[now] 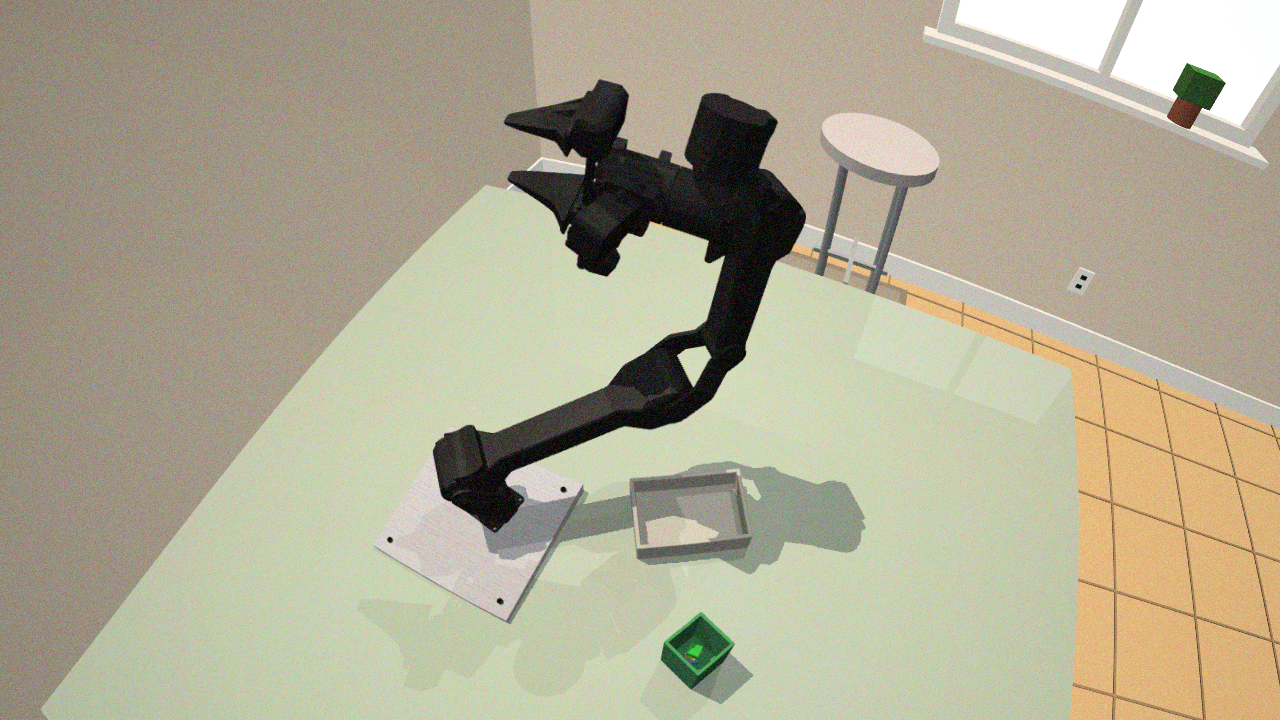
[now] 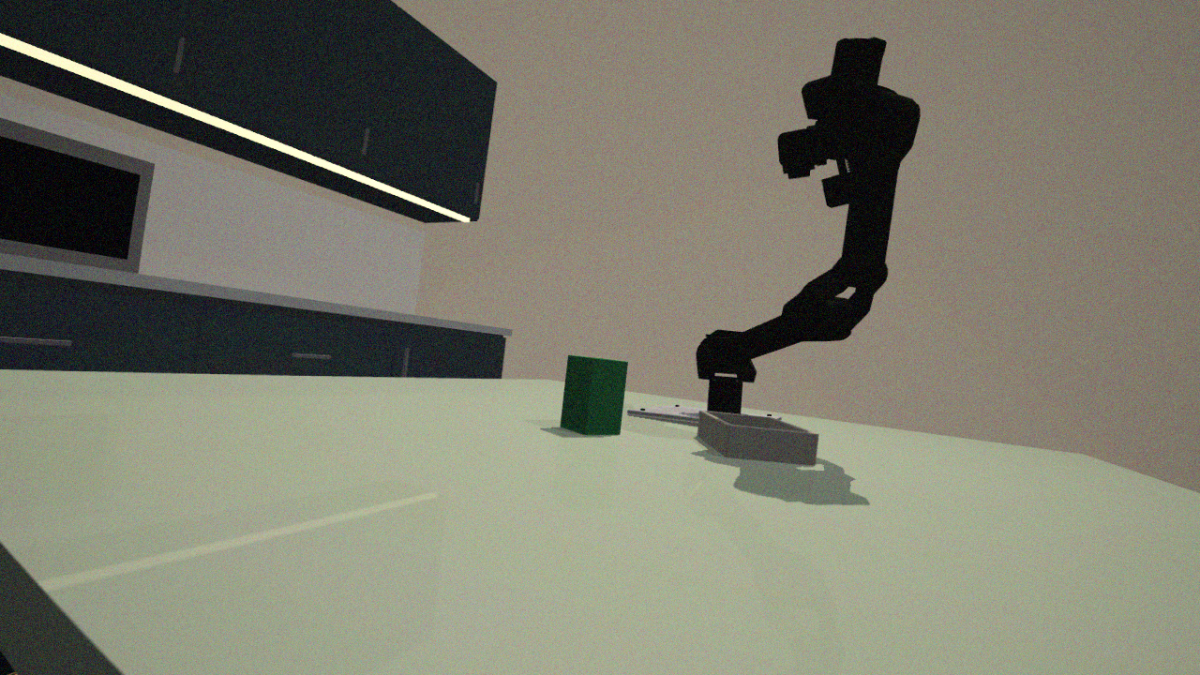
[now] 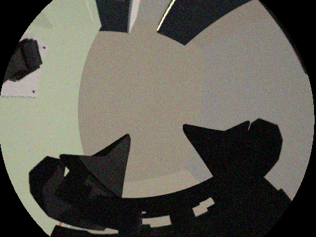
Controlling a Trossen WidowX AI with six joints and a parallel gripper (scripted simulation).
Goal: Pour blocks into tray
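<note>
The green cup lies 34 cm ahead of my gripper tip, 16 cm to the right of it and 44 cm below it.
</note>
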